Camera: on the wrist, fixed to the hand. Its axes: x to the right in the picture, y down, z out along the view.
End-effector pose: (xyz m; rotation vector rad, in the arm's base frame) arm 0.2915 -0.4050 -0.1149 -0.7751 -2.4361 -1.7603
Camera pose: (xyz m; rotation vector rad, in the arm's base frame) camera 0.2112 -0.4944 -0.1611 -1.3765 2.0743 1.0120
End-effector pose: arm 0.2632 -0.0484 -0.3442 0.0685 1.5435 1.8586
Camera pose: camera 0.2526 -0.1036 -0.4600 -1.1599 1.2545 0.4070
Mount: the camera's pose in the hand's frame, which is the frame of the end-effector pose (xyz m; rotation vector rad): 0.0227 -0.0946 -0.0843 0.2067 0.4141 -1.6097
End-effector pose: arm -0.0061 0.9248 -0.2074 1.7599 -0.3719 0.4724
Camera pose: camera 0.0497 1.0289 -0.2586 1.5431 1.3578 -0.3296
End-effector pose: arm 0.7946 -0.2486 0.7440 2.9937 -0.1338 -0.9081
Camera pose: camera 0.8676 -0.1575 0.7983 -1.9384 -1.6820 0.0489
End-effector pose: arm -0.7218 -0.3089 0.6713 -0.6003 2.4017 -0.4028
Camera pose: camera -0.7612 -0.3894 0.7637 2.2743 -1.4948 1.3723
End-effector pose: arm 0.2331 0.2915 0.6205 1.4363 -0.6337 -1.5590
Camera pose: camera 0.2905 0.3328 0.5129 -2.0847 -0.7660 1.7508
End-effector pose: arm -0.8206 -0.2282 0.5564 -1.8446 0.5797 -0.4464
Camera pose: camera -0.8330 -0.2788 0.6741 -1.6563 -0.8373 -1.8490
